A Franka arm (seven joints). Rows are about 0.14 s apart.
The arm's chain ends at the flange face. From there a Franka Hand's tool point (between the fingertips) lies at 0.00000 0.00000 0.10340 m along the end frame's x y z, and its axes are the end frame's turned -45 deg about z.
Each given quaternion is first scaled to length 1.
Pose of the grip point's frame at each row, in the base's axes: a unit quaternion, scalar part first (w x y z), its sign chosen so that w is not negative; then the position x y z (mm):
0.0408 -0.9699 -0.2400 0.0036 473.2 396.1 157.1
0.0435 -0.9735 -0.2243 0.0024 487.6 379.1 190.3
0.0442 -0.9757 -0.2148 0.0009 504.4 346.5 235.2
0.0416 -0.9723 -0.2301 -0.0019 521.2 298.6 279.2
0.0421 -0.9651 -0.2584 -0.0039 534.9 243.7 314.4
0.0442 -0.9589 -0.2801 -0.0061 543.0 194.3 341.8
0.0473 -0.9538 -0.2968 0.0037 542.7 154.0 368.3
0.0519 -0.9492 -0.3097 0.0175 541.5 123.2 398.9
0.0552 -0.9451 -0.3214 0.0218 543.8 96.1 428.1
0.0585 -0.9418 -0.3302 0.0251 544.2 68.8 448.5
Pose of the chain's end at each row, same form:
0.0363 -0.9879 0.1494 0.0189 475.9 388.1 260.2
0.0393 -0.9853 0.1653 0.0189 490.1 370.5 293.3
0.0405 -0.9836 0.1749 0.0177 506.5 337.6 338.2
0.0392 -0.9863 0.1595 0.0142 522.8 290.1 382.2
0.0404 -0.9905 0.1306 0.0125 536.4 235.1 417.4
0.0432 -0.9931 0.1082 0.0113 544.4 185.2 444.8
0.0423 -0.9947 0.0908 0.0215 546.3 144.9 471.2
0.0413 -0.9955 0.0771 0.0360 548.3 114.1 501.7
0.0427 -0.9961 0.0647 0.0413 551.7 86.8 530.8
0.0444 -0.9964 0.0553 0.0456 553.1 59.1 551.1

